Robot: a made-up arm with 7 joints.
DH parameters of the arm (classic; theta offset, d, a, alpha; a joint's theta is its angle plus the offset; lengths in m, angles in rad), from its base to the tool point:
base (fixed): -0.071 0 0 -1.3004
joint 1: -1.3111 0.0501 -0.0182 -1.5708
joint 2: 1.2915 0 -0.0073 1.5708
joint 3: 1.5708 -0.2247 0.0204 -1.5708
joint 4: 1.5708 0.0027 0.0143 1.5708
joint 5: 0 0.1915 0 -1.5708
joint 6: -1.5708 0 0.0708 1.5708
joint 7: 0 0 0 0
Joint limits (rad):
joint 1: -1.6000..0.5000
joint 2: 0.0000..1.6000
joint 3: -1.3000..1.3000
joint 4: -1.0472..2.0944
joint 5: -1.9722..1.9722
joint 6: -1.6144..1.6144
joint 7: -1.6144..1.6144
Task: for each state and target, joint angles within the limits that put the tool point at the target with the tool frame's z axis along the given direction. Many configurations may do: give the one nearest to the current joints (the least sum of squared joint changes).
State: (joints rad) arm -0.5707 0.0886 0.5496 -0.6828 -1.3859 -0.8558 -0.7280
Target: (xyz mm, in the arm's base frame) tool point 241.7 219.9 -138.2 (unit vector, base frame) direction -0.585 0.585 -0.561
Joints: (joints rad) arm -0.3870 0.0035 0.6393 -0.3571 -1.9722 -0.4186 -0.7280
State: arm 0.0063 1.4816 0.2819 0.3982 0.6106 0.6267 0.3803
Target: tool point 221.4 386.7 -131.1 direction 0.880 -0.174 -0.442
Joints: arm -0.1838 1.1394 -0.0562 0.3763 0.8444 1.0942 0.3803
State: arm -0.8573 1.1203 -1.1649 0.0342 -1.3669 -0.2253 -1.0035
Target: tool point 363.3 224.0 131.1 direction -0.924 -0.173 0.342
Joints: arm -1.3810 1.2919 -0.7405 0.5281 -1.0936 -0.9203 -1.0035
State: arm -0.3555 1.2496 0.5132 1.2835 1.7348 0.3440 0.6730
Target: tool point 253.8 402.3 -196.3 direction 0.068 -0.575 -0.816
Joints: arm -0.4089 0.9570 0.2011 0.8576 1.7274 -0.1066 0.6730
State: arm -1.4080 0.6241 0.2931 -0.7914 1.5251 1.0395 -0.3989
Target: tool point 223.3 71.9 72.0 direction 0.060 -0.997 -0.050
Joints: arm -0.7525 0.7560 -0.1205 -0.7995 1.3587 0.6661 -0.3989
